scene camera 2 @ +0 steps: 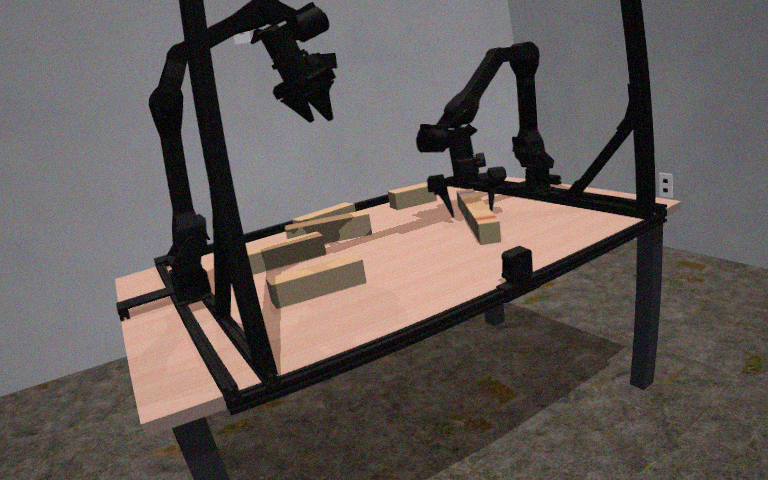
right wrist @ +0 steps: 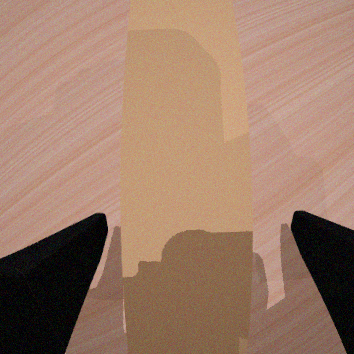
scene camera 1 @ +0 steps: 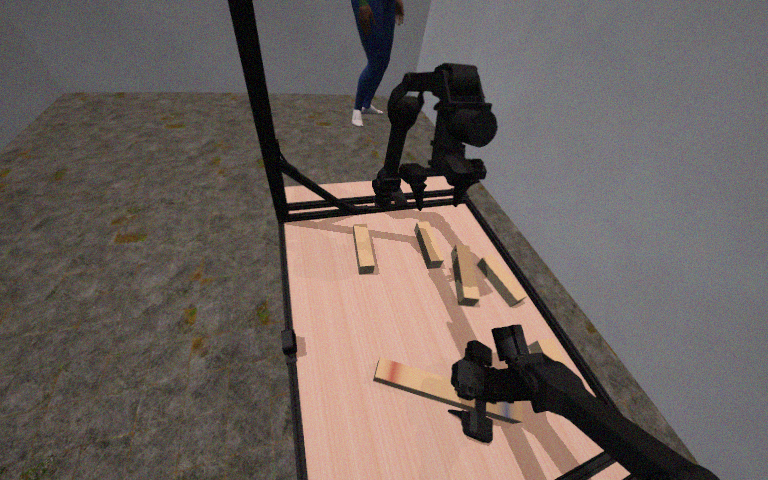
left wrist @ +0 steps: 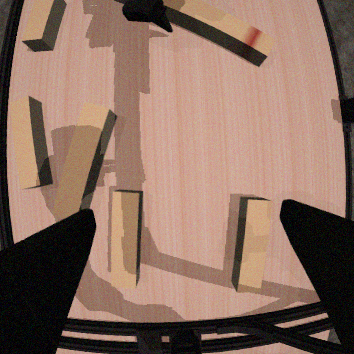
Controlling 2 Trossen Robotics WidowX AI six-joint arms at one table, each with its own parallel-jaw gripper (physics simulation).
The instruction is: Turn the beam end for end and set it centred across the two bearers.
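Places are measured from the left arm's base along level axes (x ahead, y left, z up), in centimetres.
Pixels of known places: left gripper, fingertip midpoint: [scene camera 2: 321, 121] [scene camera 1: 437, 208] [left wrist: 188, 214]; right gripper, fingertip midpoint: [right wrist: 201, 222] [scene camera 1: 451, 389] [left wrist: 181, 14]; left arm's base at its link origin: [scene camera 2: 193, 297] [scene camera 1: 382, 201] [left wrist: 184, 341]; right arm's base at its link origin: [scene camera 2: 539, 189].
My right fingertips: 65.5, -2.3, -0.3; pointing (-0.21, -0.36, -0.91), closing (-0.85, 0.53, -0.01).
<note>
Ahead of a thing's pixels: the offset from my right fingertips to its top centre, as dx, dy, dz. "*": to the spot under its first point.
The beam {+0.0, -1.4, +2.8} [scene camera 1: 421, 384] [scene camera 2: 479, 213] [left wrist: 220, 21] [right wrist: 185, 150] lies flat and slanted on the table, its red-banded end towards the left in scene camera 1, its blue band near the other end. Two nearly parallel blocks, seemingly the bearers, are one block {-44.7, -10.4, +2.8} [scene camera 1: 362, 247] [scene camera 2: 317, 280] [left wrist: 255, 244] and another {-42.3, +11.8, +2.8} [scene camera 1: 428, 244] [scene camera 2: 293, 251] [left wrist: 125, 239]. My right gripper [scene camera 1: 465, 378] [scene camera 2: 471, 212] [right wrist: 201, 222] is open, low over the beam, with a finger on each side and gaps between. My left gripper [scene camera 1: 438, 204] [scene camera 2: 320, 119] [left wrist: 188, 214] is open and empty, high above the table.
Two more blocks lie close together: one {-28.6, +18.6, +3.4} [scene camera 1: 465, 277] [left wrist: 82, 160] and a slanted one {-24.1, +30.2, +2.8} [scene camera 1: 502, 280] [left wrist: 29, 145]. Another block {+2.7, +29.0, +3.1} [scene camera 1: 544, 347] [scene camera 2: 412, 196] [left wrist: 44, 22] lies beyond the beam's blue end. A black box {* -18.9, -34.6, +3.9} [scene camera 1: 288, 341] [scene camera 2: 517, 264] sits on the edge rail.
</note>
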